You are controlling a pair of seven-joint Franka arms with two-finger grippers.
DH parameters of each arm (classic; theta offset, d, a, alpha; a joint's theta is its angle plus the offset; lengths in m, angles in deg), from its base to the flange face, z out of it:
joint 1: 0 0.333 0 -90
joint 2: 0 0 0 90
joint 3: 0 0.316 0.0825 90
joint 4: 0 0 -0.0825 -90
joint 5: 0 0.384 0 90
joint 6: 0 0 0.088 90
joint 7: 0 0.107 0 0
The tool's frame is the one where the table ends.
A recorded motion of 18 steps. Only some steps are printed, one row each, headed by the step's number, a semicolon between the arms.
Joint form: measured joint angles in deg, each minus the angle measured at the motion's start. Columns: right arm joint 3, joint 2, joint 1, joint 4, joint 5, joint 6, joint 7; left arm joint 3, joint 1, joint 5, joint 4, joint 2, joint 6, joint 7.
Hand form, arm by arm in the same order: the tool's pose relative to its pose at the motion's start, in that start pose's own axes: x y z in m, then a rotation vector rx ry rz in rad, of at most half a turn. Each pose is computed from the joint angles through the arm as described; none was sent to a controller.
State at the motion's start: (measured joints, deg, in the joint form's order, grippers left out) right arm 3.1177 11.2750 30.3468 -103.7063 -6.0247 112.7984 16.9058; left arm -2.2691 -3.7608 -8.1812 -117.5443 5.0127 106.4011 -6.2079
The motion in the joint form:
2: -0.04 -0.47 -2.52 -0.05 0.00 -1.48 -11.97; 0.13 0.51 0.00 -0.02 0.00 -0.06 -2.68
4: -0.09 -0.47 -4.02 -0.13 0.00 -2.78 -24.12; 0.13 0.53 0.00 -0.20 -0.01 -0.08 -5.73
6: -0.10 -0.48 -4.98 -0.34 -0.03 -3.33 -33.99; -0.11 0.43 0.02 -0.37 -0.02 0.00 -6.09
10: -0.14 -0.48 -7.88 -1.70 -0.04 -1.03 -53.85; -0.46 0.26 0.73 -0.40 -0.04 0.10 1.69
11: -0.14 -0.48 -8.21 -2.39 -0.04 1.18 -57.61; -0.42 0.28 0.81 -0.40 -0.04 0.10 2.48
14: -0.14 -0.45 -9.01 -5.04 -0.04 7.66 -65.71; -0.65 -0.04 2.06 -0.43 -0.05 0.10 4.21
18: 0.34 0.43 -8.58 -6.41 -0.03 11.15 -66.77; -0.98 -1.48 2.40 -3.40 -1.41 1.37 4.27
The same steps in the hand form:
2: 0.0022 0.0277 0.0001 -0.0030 -0.0222 -0.1638; 0.0008 -0.0058 -0.0006 -0.0029 -0.0004 -0.0575
4: 0.0024 0.0443 0.0041 -0.0008 -0.0491 -0.3490; 0.0004 -0.0063 0.0008 -0.0024 -0.0037 -0.1115
6: 0.0023 0.0545 0.0074 0.0047 -0.0639 -0.5049; -0.0004 -0.0035 0.0025 -0.0003 -0.0055 -0.1123
10: 0.0058 0.0837 0.0179 0.0167 -0.0502 -0.8028; -0.0010 0.0002 0.0031 0.0132 -0.0037 0.0358
11: 0.0079 0.0862 0.0206 0.0119 -0.0238 -0.8640; -0.0009 -0.0004 0.0030 0.0143 -0.0036 0.0489
14: 0.0109 0.0916 0.0332 -0.0073 0.0418 -0.9955; -0.0017 0.0028 0.0038 0.0376 -0.0035 0.0946
18: 0.0120 0.0799 0.0469 -0.0117 0.0666 -1.0327; -0.0137 0.0147 0.0172 0.0544 -0.0112 0.1238

